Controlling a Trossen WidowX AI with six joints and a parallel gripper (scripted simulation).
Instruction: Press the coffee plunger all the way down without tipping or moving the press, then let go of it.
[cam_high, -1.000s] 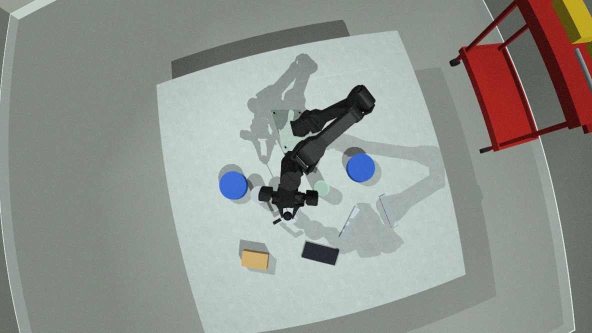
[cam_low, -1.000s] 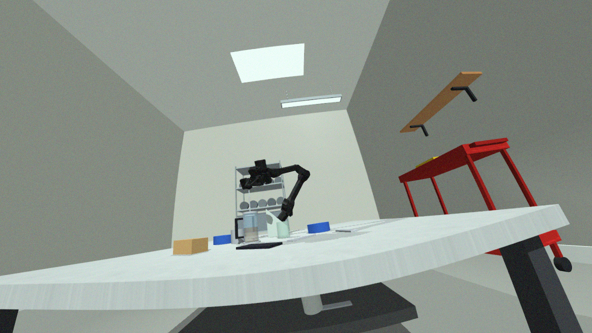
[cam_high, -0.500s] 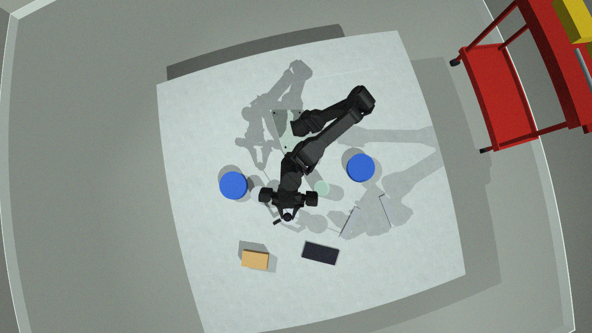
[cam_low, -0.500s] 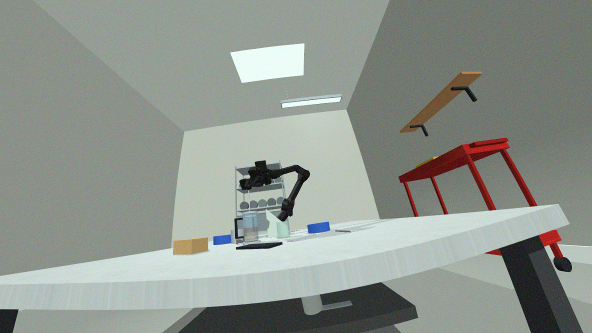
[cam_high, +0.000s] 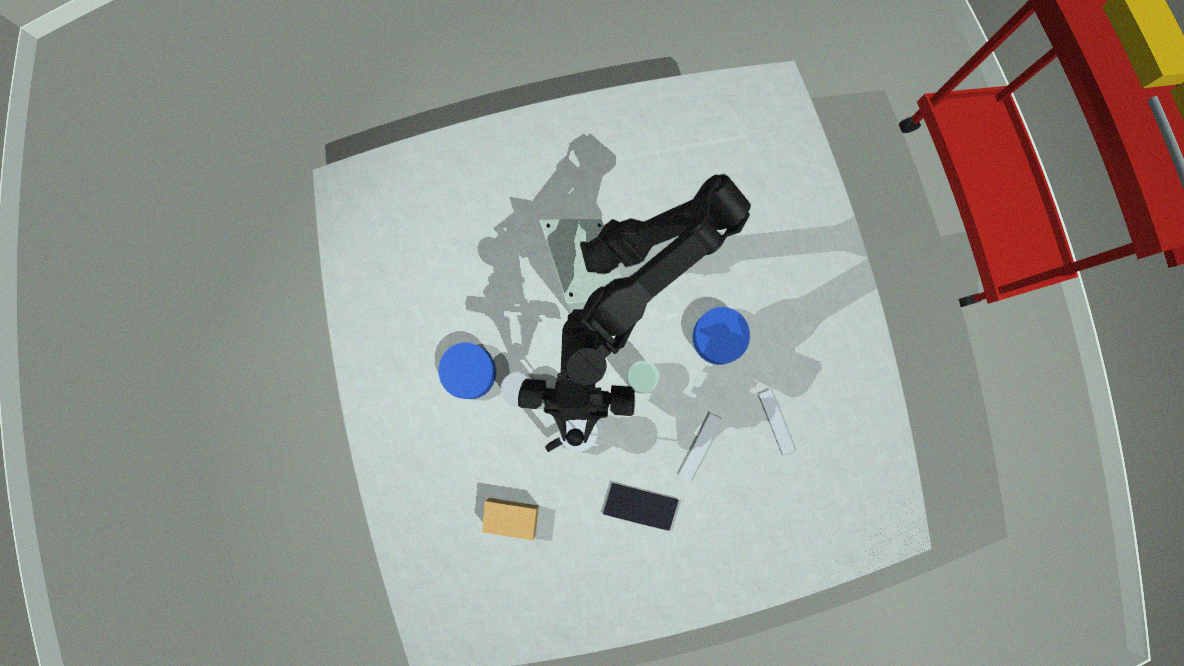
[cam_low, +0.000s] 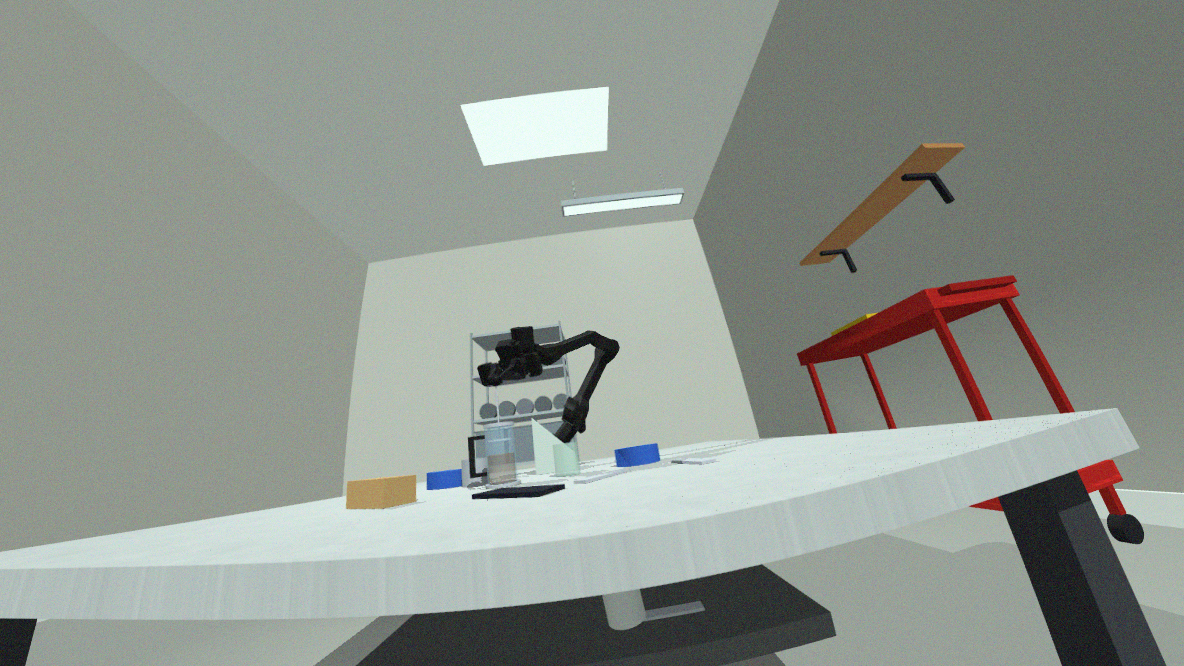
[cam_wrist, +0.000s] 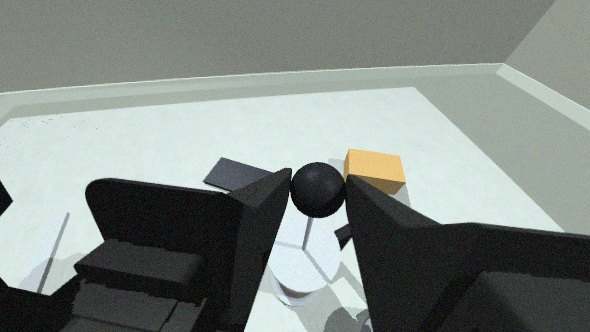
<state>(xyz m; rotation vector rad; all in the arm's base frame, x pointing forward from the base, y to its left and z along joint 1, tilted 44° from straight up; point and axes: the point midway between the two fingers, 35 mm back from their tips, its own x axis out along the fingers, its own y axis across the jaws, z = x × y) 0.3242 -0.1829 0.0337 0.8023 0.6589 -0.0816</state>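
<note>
The coffee press is 1 cm behind my gripper tip, 1 cm to the right of it and 13 cm below it. From my gripper tip the other things lie so: pale green cylinder: 8 cm behind, 15 cm to the left, 22 cm below; orange box: 14 cm ahead, 19 cm to the right, 23 cm below; dark flat slab: 19 cm ahead, 9 cm to the left, 25 cm below.
</note>
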